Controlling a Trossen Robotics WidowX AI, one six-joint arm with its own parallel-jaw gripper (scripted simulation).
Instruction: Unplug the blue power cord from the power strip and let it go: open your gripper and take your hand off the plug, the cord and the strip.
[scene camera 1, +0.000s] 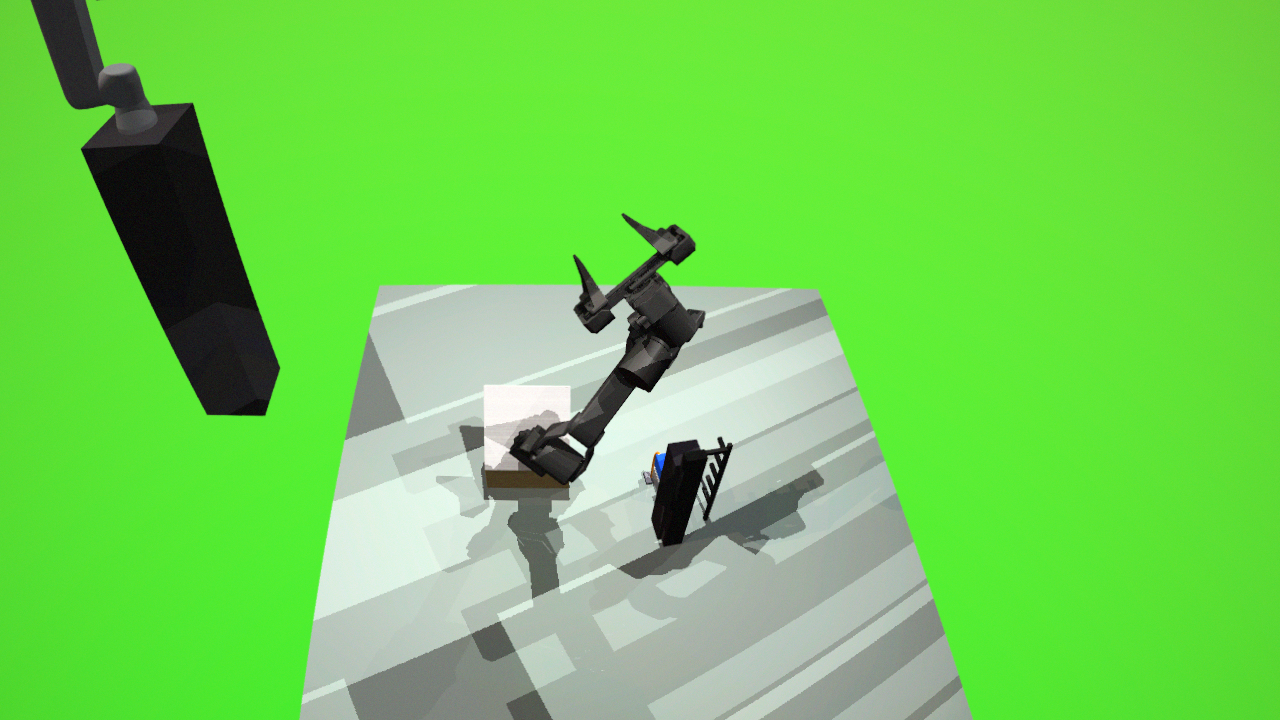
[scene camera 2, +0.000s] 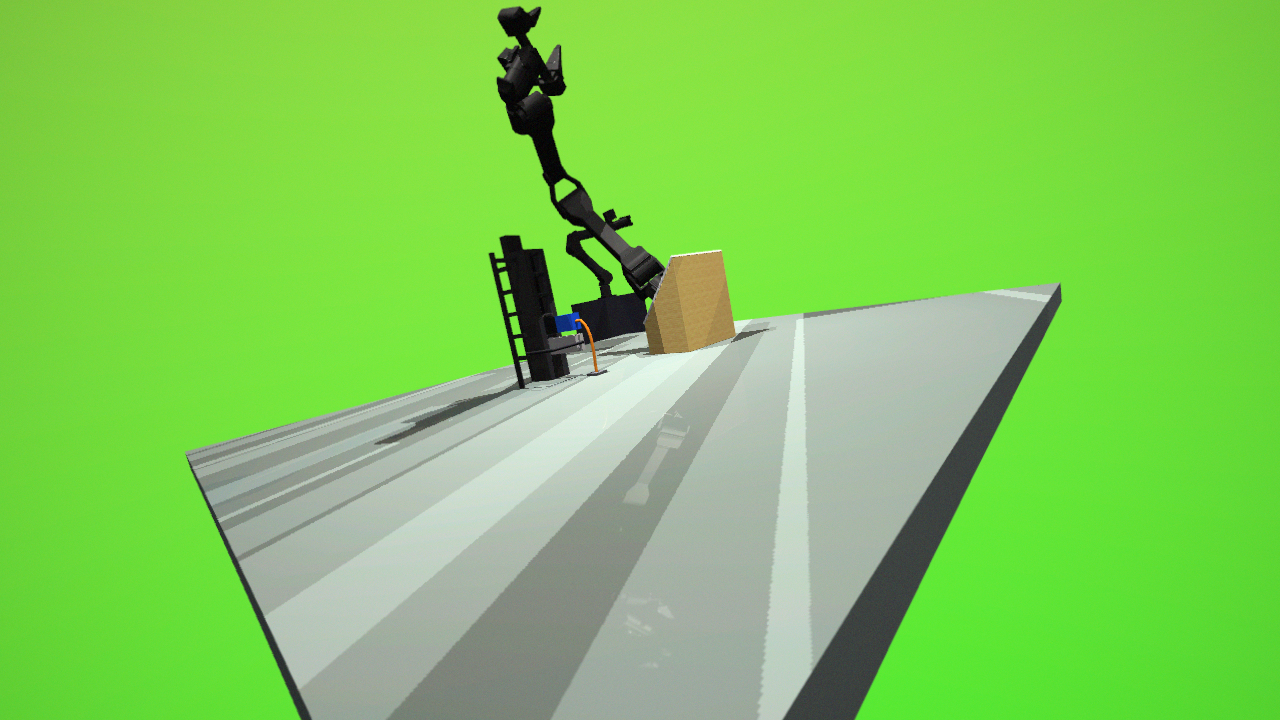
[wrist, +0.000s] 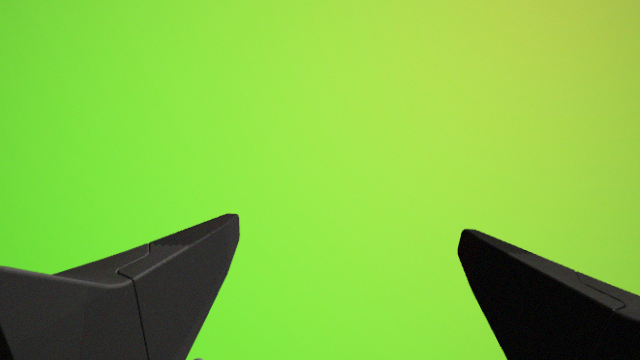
My gripper (scene camera 1: 598, 234) is open, with nothing in its grasp.
My gripper is seen too in scene camera 2 (scene camera 2: 549, 26) and in the wrist view (wrist: 349, 233).
